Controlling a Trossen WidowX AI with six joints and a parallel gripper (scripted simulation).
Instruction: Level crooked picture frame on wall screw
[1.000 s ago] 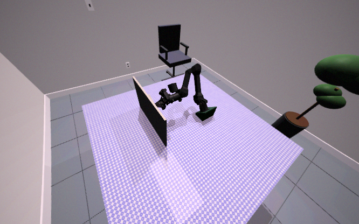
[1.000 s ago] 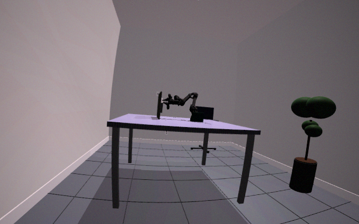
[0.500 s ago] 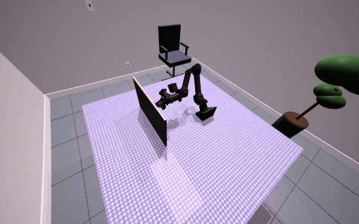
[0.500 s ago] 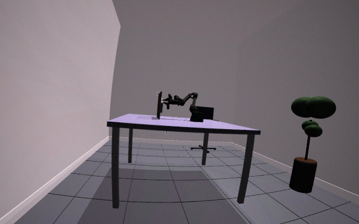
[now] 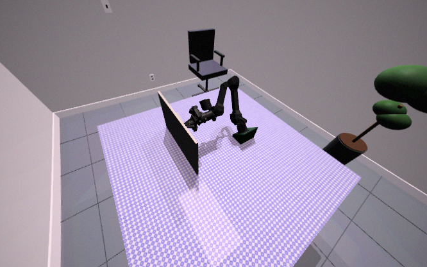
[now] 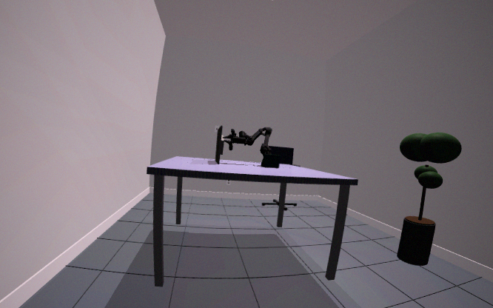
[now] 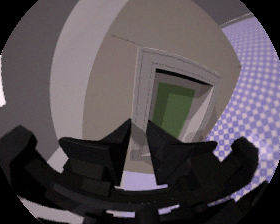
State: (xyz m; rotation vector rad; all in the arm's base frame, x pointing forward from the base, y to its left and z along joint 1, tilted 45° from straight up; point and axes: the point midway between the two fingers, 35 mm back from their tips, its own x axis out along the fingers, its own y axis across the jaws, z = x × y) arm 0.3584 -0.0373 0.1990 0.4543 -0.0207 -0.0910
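The picture frame lies 10 mm ahead of my gripper tip, 20 mm to the right of it and 50 mm below it. Also, from my gripper tip: wall panel 20 mm ahead, 20 mm to the right, 60 mm below.
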